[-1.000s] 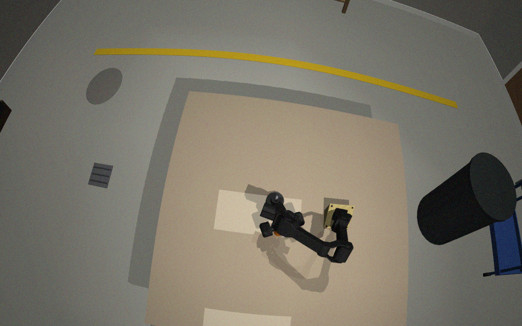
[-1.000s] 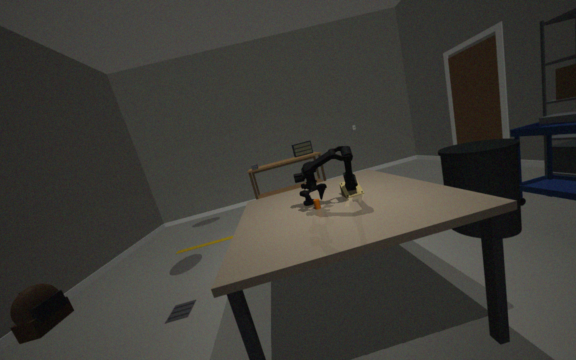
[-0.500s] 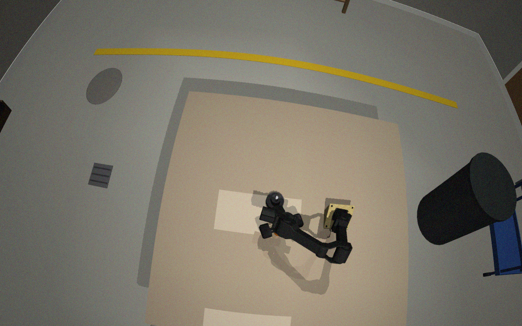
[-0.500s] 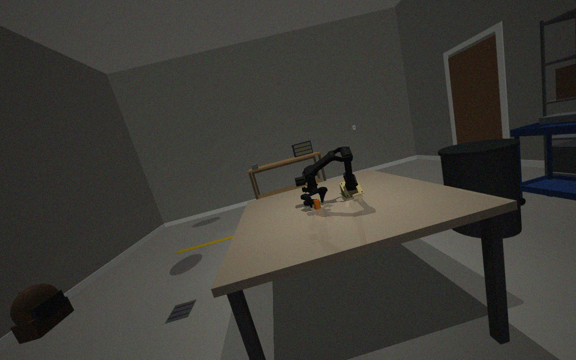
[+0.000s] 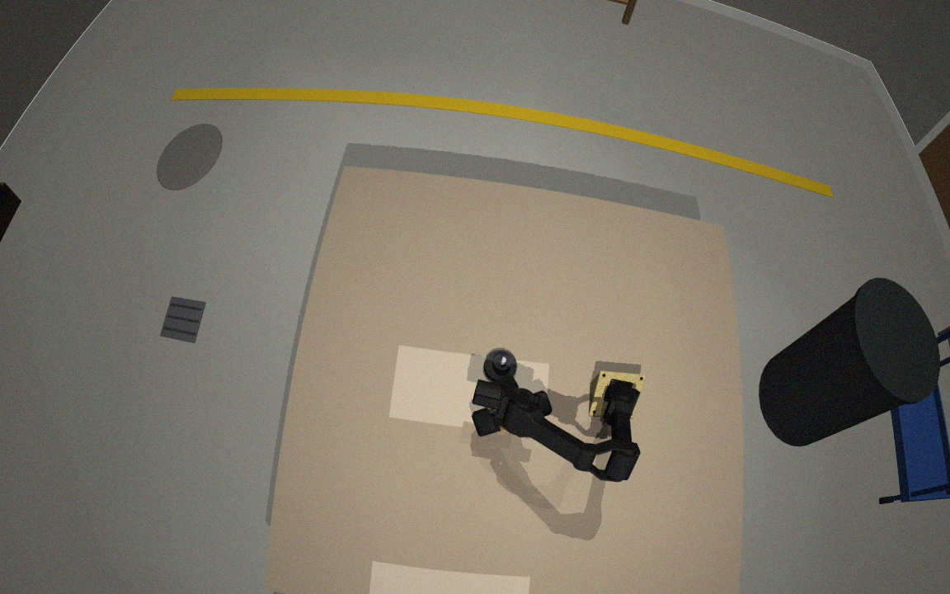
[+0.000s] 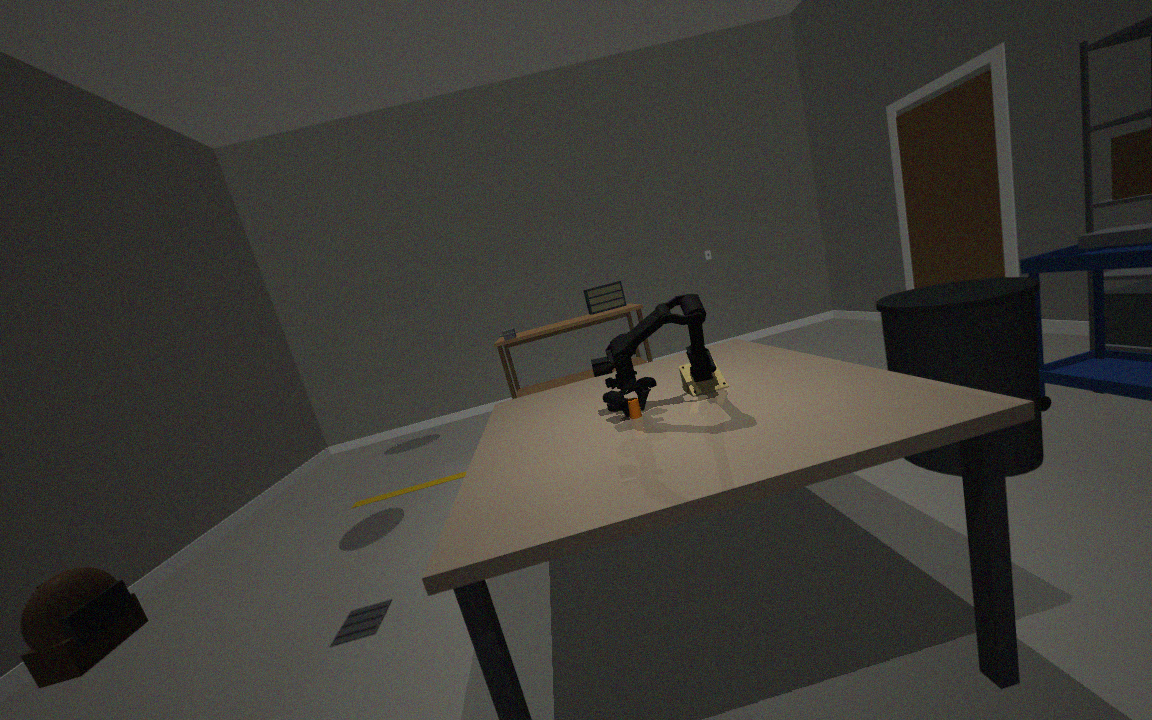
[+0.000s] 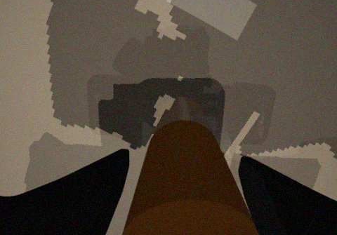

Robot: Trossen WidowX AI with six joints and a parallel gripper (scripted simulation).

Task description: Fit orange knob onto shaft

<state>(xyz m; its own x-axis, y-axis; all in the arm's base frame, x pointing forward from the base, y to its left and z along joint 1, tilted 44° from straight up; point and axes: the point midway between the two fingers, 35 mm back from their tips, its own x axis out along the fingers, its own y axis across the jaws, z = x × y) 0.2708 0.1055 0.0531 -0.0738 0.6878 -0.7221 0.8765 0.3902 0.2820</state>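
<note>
The round pedestal is 4 cm ahead of my gripper tip, 14 cm to the right of it and 2 cm above it. From my gripper tip the other things lie so: orange knob 3 cm above.
</note>
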